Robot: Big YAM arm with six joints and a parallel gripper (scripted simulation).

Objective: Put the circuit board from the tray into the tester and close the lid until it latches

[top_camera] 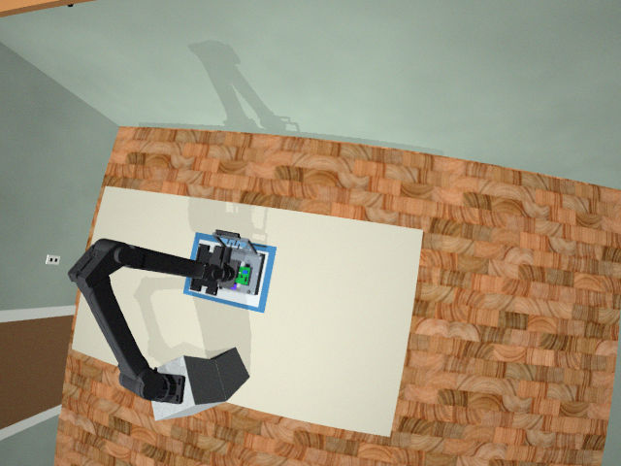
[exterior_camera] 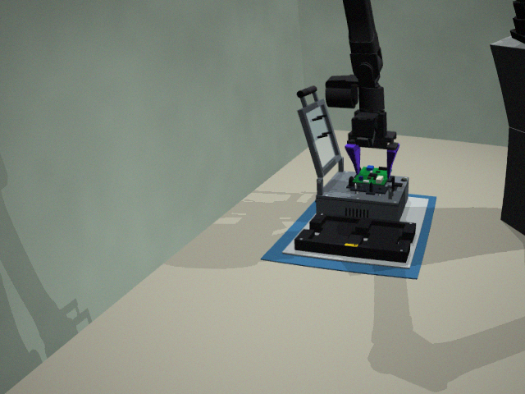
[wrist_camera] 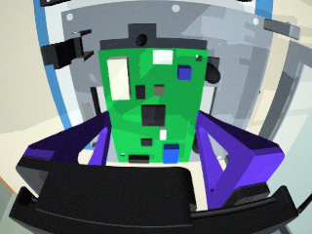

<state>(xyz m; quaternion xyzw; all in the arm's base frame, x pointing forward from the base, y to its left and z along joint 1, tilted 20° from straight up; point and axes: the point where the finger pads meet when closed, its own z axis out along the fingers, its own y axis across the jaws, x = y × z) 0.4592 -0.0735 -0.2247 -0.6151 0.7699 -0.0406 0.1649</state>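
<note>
The green circuit board lies right at my hand. The rest, counted from my hand: tester: 4 cm ahead, 3 cm to the left, 2 cm above; tester lid: 12 cm ahead, 2 cm to the right, 9 cm above; tester plate: 1 cm ahead, 1 cm to the left, 2 cm below.
</note>
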